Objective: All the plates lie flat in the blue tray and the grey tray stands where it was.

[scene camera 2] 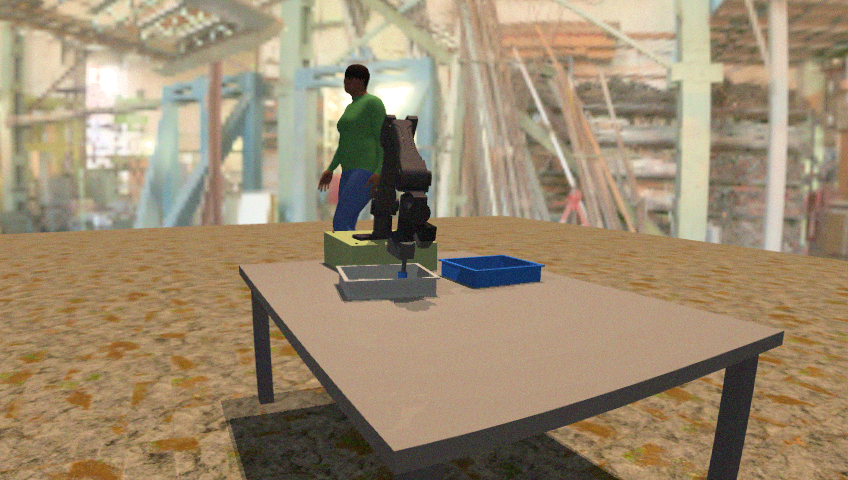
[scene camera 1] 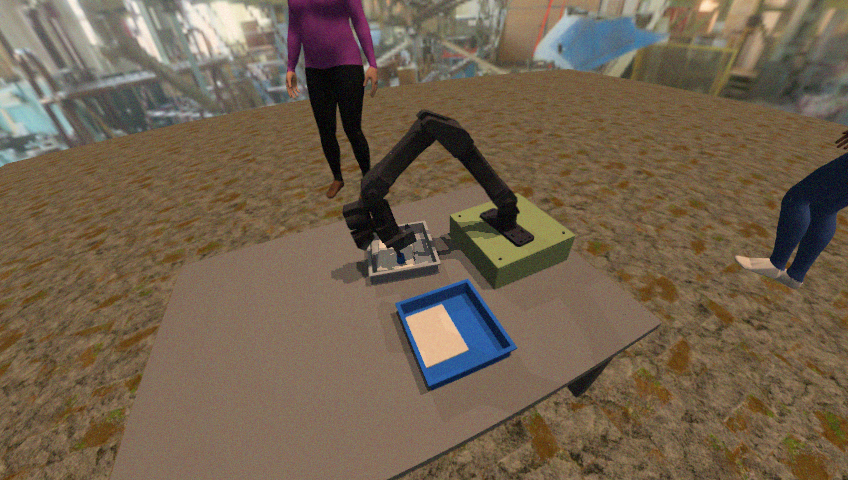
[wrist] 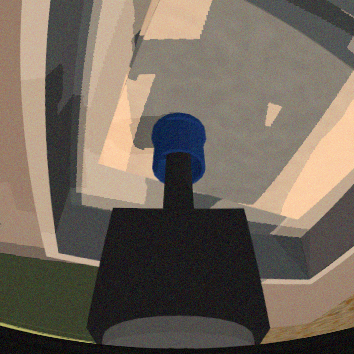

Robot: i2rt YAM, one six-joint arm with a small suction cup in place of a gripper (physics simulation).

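Pixels of known places: end effector, tool point: (scene camera 1: 402, 262) (wrist: 177, 130); arm's base, origin of the base link: (scene camera 2: 382, 237) (scene camera 1: 505, 227).
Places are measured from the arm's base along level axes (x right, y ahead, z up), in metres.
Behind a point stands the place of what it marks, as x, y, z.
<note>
The grey tray (scene camera 1: 403, 271) @(0.054, 0.358, -0.066) (scene camera 2: 385, 290) @(0.210, 0.414, -0.081) (wrist: 33, 140) @(0.050, 0.363, -0.051) stands at the back of the table beside the arm's base. A beige plate (wrist: 228, 88) @(0.141, 0.368, -0.080) lies in it, mostly in the arm's shadow. My suction cup (scene camera 1: 401, 258) (scene camera 2: 402, 274) (wrist: 179, 140) is lowered below the tray's rim and sits on this plate near its middle. The blue tray (scene camera 1: 474, 364) @(-0.312, 0.353, -0.051) (scene camera 2: 489, 271) @(-0.105, 0.443, -0.056) stands nearer the table's front right and holds one beige plate (scene camera 1: 435, 334) @(-0.177, 0.377, -0.093) lying flat. In scene camera 2 the trays' walls hide what lies inside them.
The arm stands on a green base block (scene camera 1: 510, 256) @(-0.114, 0.081, -0.005) (scene camera 2: 354, 250) @(0.158, 0.115, -0.019) right of the grey tray. A person in purple (scene camera 1: 334, 90) stands behind the table. Another person (scene camera 2: 358, 143) (scene camera 1: 814, 209) walks off to the side on the floor.
</note>
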